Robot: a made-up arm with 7 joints. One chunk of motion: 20 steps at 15 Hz.
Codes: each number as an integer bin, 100 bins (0 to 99) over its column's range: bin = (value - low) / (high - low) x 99, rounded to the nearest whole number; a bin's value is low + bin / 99 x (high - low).
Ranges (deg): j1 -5..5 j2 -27..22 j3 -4..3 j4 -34..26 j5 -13..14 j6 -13..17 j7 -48..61
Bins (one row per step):
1: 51 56 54 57 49 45 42
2: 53 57 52 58 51 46 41
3: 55 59 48 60 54 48 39
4: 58 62 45 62 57 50 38
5: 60 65 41 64 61 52 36
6: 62 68 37 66 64 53 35
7: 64 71 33 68 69 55 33
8: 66 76 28 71 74 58 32
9: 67 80 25 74 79 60 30
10: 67 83 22 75 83 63 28
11: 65 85 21 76 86 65 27
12: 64 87 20 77 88 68 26
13: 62 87 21 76 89 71 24
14: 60 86 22 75 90 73 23
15: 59 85 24 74 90 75 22
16: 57 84 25 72 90 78 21
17: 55 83 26 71 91 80 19
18: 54 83 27 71 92 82 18
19: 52 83 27 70 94 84 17
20: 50 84 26 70 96 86 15
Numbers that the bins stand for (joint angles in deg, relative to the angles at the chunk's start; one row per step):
1: 0.15 0.72 -0.18 0.55 0.36 0.64 -1.76
2: 0.35 1.21 -0.32 1.15 0.91 0.94 -2.86
3: 0.56 2.20 -0.61 2.36 1.73 1.55 -5.06
4: 0.86 3.69 -0.82 3.58 2.55 2.15 -6.16
5: 1.06 5.17 -1.10 4.79 3.64 2.76 -8.36
6: 1.26 6.66 -1.38 6.00 4.45 3.06 -9.46
7: 1.46 8.14 -1.67 7.21 5.82 3.67 -11.67
8: 1.67 10.62 -2.02 9.03 7.18 4.58 -12.77
9: 1.77 12.60 -2.23 10.85 8.55 5.18 -14.97
10: 1.77 14.08 -2.44 11.45 9.64 6.09 -17.17
11: 1.57 15.07 -2.52 12.06 10.45 6.70 -18.27
12: 1.46 16.06 -2.59 12.67 11.00 7.61 -19.37
13: 1.26 16.06 -2.52 12.06 11.27 8.52 -21.58
14: 1.06 15.57 -2.44 11.45 11.55 9.12 -22.68
15: 0.96 15.07 -2.30 10.85 11.55 9.73 -23.78
16: 0.76 14.58 -2.23 9.64 11.55 10.64 -24.88
17: 0.56 14.08 -2.16 9.03 11.82 11.24 -27.08
18: 0.45 14.08 -2.09 9.03 12.09 11.85 -28.18
19: 0.25 14.08 -2.09 8.42 12.64 12.45 -29.28
20: 0.05 14.58 -2.16 8.42 13.18 13.06 -31.48

